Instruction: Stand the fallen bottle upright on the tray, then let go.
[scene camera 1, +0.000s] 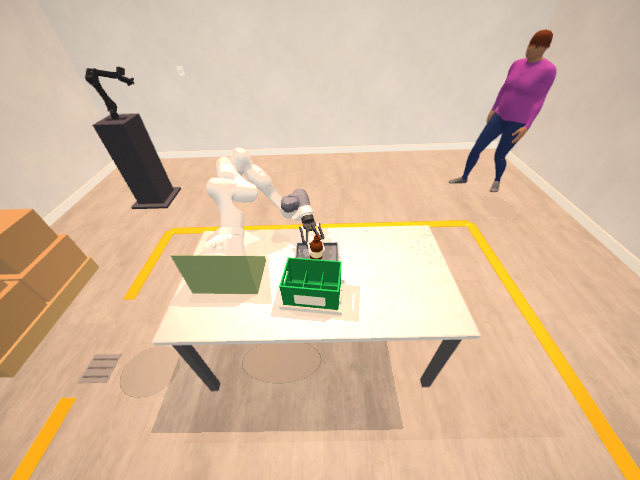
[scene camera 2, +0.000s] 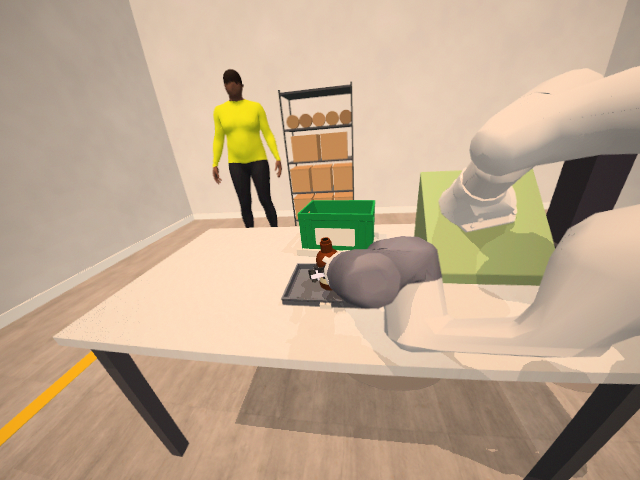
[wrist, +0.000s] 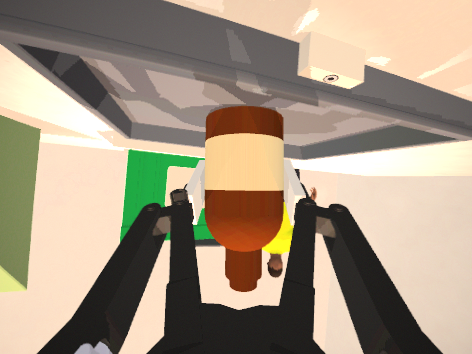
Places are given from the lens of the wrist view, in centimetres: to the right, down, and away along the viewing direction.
gripper (wrist: 244, 171): 1, 0, 20
brown bottle (wrist: 244, 149): 1, -2, 15
